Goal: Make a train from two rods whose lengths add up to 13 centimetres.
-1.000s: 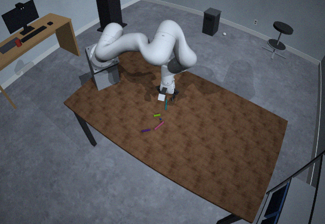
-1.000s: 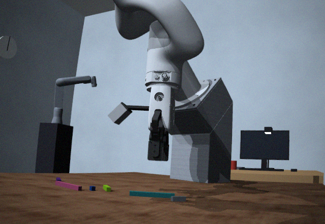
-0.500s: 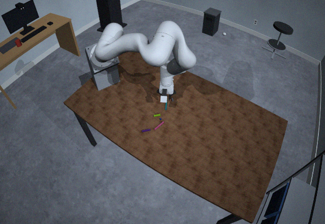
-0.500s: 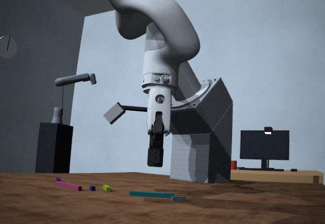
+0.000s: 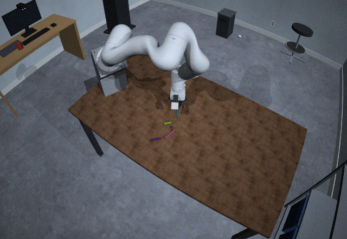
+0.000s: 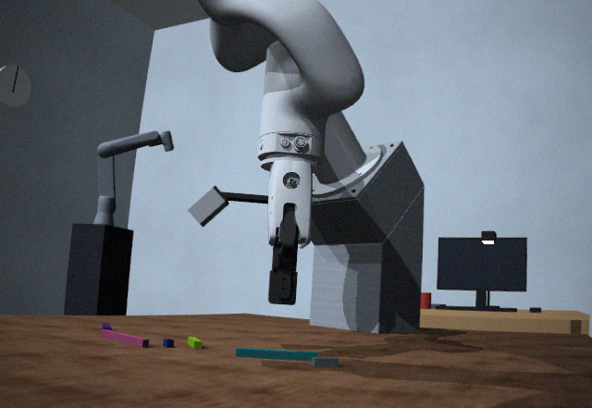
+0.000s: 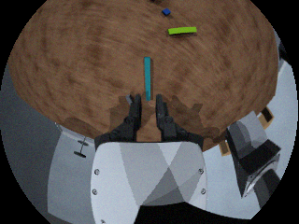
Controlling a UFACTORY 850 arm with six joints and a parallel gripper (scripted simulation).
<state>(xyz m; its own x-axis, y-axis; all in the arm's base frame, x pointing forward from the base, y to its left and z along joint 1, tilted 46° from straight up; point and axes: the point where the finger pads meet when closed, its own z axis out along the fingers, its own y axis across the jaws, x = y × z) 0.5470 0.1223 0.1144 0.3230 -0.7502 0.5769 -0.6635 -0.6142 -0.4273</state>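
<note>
My hand is 8 cm above the turquoise rod. The rest, counted from my hand: grey rod: 8 cm below, 7 cm to the left, 2 cm ahead; blue rod: 14 cm to the right, 8 cm below, 3 cm ahead; lime rod: 12 cm to the right, 8 cm below.
</note>
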